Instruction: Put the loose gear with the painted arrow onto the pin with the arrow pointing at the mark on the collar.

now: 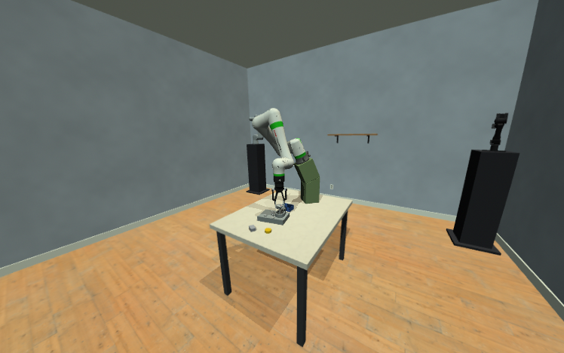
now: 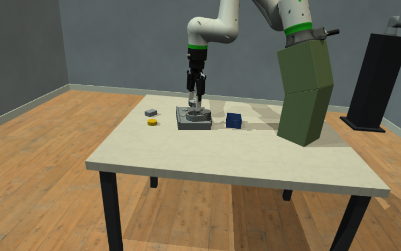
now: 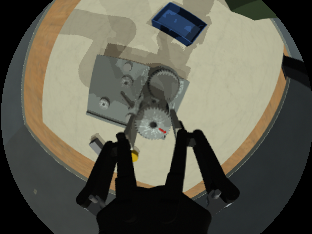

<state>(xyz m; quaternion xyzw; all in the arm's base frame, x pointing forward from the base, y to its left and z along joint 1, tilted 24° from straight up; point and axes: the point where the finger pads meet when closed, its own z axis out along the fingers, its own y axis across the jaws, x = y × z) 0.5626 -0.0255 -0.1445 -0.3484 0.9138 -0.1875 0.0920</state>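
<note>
Now: the thin pin 100 mm below my hand, 60 mm to the right of it and 30 mm ahead of it. From my hand the other things lie so: blue bin (220 mm behind, 130 mm below, 60 mm to the right); then grey gear (20 mm below); then yellow disc (220 mm ahead, 130 mm below, 30 mm to the left).
</note>
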